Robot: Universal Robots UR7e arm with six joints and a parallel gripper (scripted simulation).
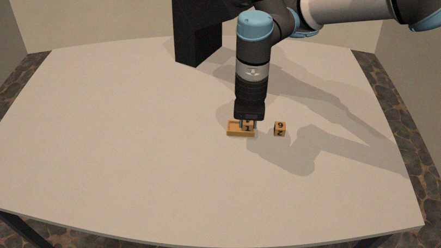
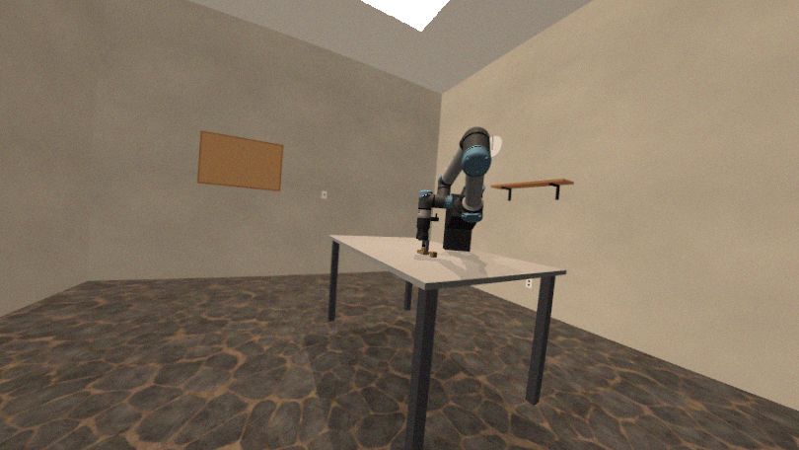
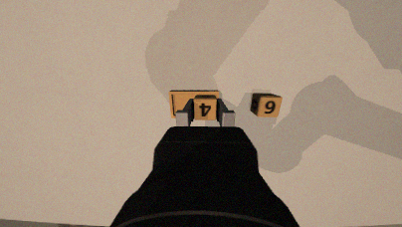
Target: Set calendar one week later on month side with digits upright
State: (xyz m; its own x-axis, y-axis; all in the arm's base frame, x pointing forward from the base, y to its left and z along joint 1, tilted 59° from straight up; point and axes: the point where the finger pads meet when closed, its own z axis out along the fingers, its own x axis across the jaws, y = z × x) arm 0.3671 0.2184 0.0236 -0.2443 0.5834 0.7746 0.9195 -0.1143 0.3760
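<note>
The orange tray is 30 mm below my hand and 20 mm to the right of it. Also, from my hand: cube: 90 mm to the left, 20 mm below, 20 mm behind.
</note>
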